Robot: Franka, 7 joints.
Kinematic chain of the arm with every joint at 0, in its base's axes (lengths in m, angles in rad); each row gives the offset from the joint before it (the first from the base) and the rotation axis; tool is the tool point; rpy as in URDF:
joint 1: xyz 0 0 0.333 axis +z
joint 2: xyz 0 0 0 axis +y
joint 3: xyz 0 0 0.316 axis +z
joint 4: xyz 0.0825 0 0 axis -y
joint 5: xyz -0.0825 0 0.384 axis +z
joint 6: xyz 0 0 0 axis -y
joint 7: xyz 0.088 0 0 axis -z
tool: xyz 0 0 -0.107 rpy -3.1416 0 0
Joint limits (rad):
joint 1: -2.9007..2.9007
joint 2: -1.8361..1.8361
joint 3: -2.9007..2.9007
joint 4: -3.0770..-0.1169
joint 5: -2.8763..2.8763
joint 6: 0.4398..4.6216
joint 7: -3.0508..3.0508
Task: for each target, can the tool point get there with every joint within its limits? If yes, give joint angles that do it. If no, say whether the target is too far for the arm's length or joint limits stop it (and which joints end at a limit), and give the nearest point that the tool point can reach.
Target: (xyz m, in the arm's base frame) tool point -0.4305 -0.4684 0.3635
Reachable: yes | joints -2.1779 0.5396 -0.1087 -1.4138 -0.2380 1.3676 -1.5735
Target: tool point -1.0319 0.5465 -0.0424
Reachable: no: too far | nearest point -0.7218 0.3822 0.0704 | short by 0.369 m
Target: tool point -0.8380 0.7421 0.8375
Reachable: no: too far | nearest point -0.5855 0.5185 0.6855 | short by 0.370 m
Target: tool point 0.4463 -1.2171 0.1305
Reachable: no: too far | nearest point 0.2918 -0.7958 0.2006 | short by 0.454 m
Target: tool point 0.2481 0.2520 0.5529
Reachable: yes | joints -1.3635 1.2127 2.3484 -2.6645 -2.1910 2.3542 -1.5895
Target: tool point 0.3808 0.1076 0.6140
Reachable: yes | joints -1.3323 -1.5193 1.0222 -2.6085 0.2716 3.5209 0.3967
